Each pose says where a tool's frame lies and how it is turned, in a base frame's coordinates. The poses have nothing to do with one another.
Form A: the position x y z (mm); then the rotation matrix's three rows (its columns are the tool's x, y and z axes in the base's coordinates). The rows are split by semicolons.
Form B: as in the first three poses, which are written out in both.
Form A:
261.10 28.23 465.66; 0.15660 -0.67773 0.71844; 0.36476 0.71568 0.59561; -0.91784 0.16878 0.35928
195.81 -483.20 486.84; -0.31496 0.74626 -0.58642; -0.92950 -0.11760 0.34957; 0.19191 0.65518 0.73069
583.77 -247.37 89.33; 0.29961 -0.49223 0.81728; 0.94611 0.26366 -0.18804; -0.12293 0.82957 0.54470
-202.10 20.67 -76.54; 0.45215 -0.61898 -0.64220; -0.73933 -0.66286 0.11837; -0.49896 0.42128 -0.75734
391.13 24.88 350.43; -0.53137 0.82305 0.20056; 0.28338 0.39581 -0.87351; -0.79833 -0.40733 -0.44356
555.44 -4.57 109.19; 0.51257 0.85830 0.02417; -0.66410 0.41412 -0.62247; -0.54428 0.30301 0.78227
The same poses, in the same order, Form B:
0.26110 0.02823 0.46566; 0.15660 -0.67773 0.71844; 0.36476 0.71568 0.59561; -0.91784 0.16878 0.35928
0.19581 -0.48320 0.48684; -0.31496 0.74626 -0.58642; -0.92950 -0.11760 0.34957; 0.19191 0.65518 0.73069
0.58377 -0.24737 0.08933; 0.29961 -0.49223 0.81728; 0.94611 0.26366 -0.18804; -0.12293 0.82957 0.54470
-0.20210 0.02067 -0.07654; 0.45215 -0.61898 -0.64220; -0.73933 -0.66286 0.11837; -0.49896 0.42128 -0.75734
0.39113 0.02488 0.35043; -0.53137 0.82305 0.20056; 0.28338 0.39581 -0.87351; -0.79833 -0.40733 -0.44356
0.55544 -0.00457 0.10919; 0.51257 0.85830 0.02417; -0.66410 0.41412 -0.62247; -0.54428 0.30301 0.78227

